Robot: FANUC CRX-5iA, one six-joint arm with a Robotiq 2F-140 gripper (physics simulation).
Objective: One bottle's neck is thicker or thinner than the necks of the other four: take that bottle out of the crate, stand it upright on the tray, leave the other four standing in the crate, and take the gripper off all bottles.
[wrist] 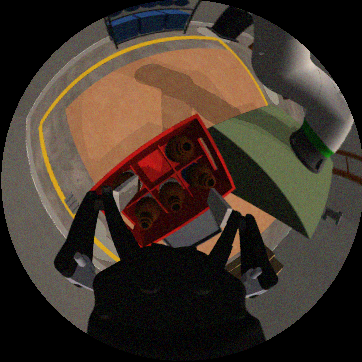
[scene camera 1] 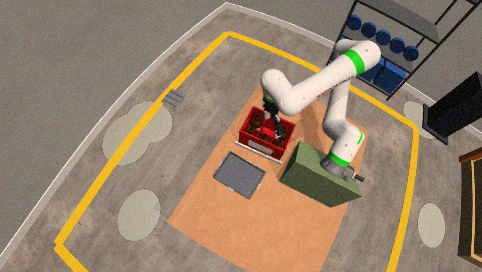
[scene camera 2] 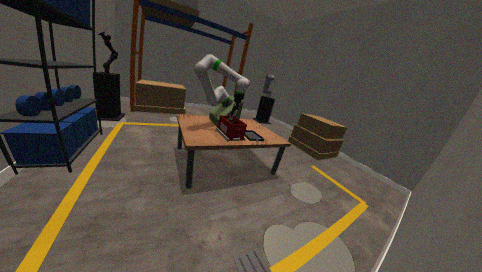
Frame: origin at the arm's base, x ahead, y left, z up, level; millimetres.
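Seen in the pictures: gripper, between the fingertips: (wrist: 173,189) (scene camera 1: 272,127) (scene camera 2: 232,117); arm's base, origin of its link: (wrist: 306,151) (scene camera 1: 331,169) (scene camera 2: 228,103).
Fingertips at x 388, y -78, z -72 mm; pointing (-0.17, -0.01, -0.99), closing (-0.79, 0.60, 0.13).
Observation:
Offsets run from my fingertips to a thing's middle. "spot": to the spot under its first point. Level surfaces: height alone.
The red crate {dz -105, dx +19, dy +1 mm} (scene camera 1: 243,138) (scene camera 2: 238,132) (wrist: 223,175) stands on the table with five upright brown bottles in its compartments; one compartment is empty. In the wrist view, bottles show at upper right (wrist: 180,149), right (wrist: 201,177), lower middle (wrist: 172,195) and lower left (wrist: 146,212); the fifth (wrist: 131,178) is partly hidden by the left finger. Which neck differs I cannot tell. My gripper (scene camera 1: 272,124) (scene camera 2: 235,115) (wrist: 173,189) is open and empty, pointing down over the crate. The grey tray {spot: dz -188, dx +30, dy +277 mm} (scene camera 1: 239,175) (scene camera 2: 254,135) (wrist: 192,232) lies beside the crate and bears no bottle.
A green block (scene camera 1: 320,177) (wrist: 280,160) under the arm's base stands on the table {dz -192 mm} (scene camera 1: 240,225) near the crate. A thin white strip {spot: dz -162, dx +61, dy +106 mm} (scene camera 1: 250,148) runs along the crate's tray side, between crate and tray. A shelf rack with blue bins (scene camera 1: 392,75) stands beyond the table.

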